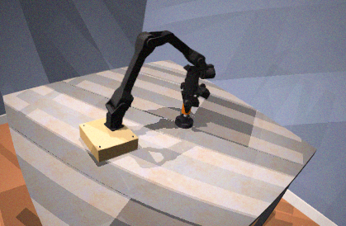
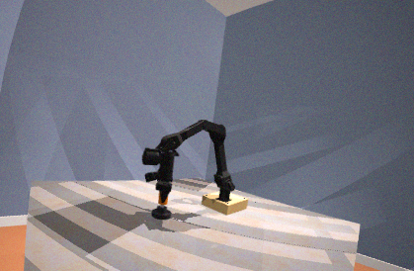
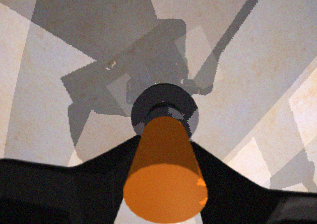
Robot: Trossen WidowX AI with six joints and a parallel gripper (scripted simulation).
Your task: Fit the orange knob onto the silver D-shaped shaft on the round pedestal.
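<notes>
Now: gripper tip 30 mm below the orange knob. Round my gripper tip: round pedestal: 40 mm below.
</notes>
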